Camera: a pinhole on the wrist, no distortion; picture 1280 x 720 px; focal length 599.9 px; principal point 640.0 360.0 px. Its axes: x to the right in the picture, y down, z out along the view. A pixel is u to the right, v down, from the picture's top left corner.
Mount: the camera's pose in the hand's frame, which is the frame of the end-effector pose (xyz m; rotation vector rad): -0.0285 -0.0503 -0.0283 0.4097 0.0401 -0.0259
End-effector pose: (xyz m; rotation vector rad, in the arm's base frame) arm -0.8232 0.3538 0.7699 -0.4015 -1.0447 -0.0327
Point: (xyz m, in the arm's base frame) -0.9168 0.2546 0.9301
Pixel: 961.8 219.8
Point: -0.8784 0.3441 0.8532
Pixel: 1029.3 653.4
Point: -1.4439 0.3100 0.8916
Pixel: 423.4 439.1
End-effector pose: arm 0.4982 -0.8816 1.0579 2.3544 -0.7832 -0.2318
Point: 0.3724 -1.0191 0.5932
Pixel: 606.9 496.9
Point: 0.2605 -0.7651 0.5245
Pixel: 331.3 309.1
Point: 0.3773 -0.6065 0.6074
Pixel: 247.0 29.5
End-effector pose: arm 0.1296 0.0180 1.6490 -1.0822 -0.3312 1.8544
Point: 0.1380 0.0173 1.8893
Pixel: 285.0 250.9
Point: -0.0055 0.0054 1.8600
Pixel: 421.1 634.9
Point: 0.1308 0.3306 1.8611
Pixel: 970.7 90.0
